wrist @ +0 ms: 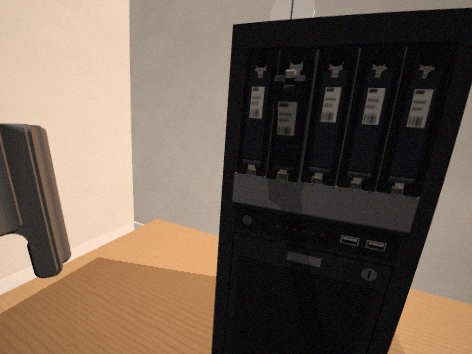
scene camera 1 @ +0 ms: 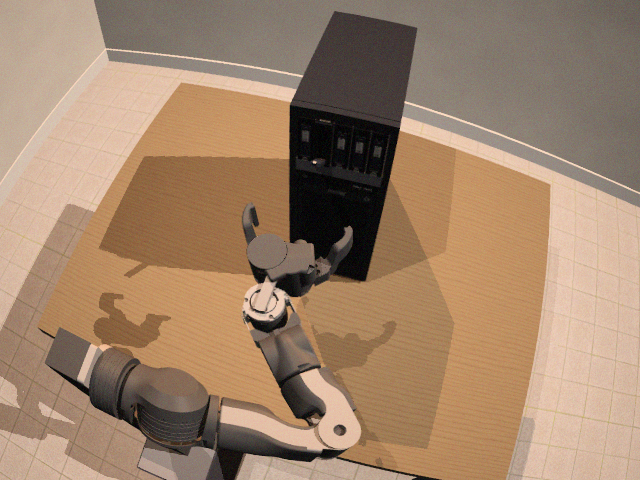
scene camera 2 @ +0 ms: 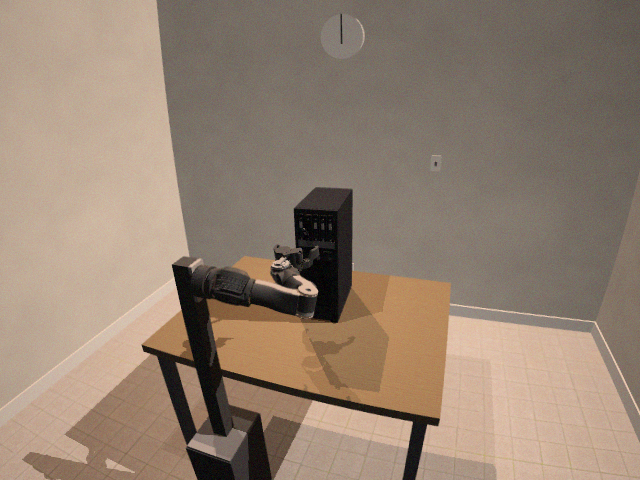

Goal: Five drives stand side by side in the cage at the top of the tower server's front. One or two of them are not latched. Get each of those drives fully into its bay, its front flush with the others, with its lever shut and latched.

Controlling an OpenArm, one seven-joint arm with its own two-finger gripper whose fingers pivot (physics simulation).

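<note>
The black tower server (scene camera 1: 356, 67) (scene camera 2: 344, 248) (wrist: 310, 305) stands upright with five drives side by side in its top cage. The second drive from the left (wrist: 286, 118) has its lever (scene camera 1: 317, 162) (wrist: 290, 75) standing out from the front; its label sits lower than the others in the wrist view. Whether this drive sits proud of the others is hard to tell. The other four drives have levers that look shut. My gripper (scene camera 1: 299, 219) (scene camera 2: 297, 250) is wide open and empty, in front of the tower and below the cage. One finger (wrist: 47, 200) shows at the wrist view's left.
The tower stands on a wooden table (scene camera 1: 496, 248) (scene camera 2: 413, 330) (wrist: 160, 240). A grey ledge (wrist: 325, 202) runs below the drives, with USB ports (wrist: 349, 240) and a round lock (wrist: 369, 274) lower down. The arm (scene camera 1: 268, 423) (scene camera 2: 273, 297) reaches in from the front left. A wall stands behind the tower.
</note>
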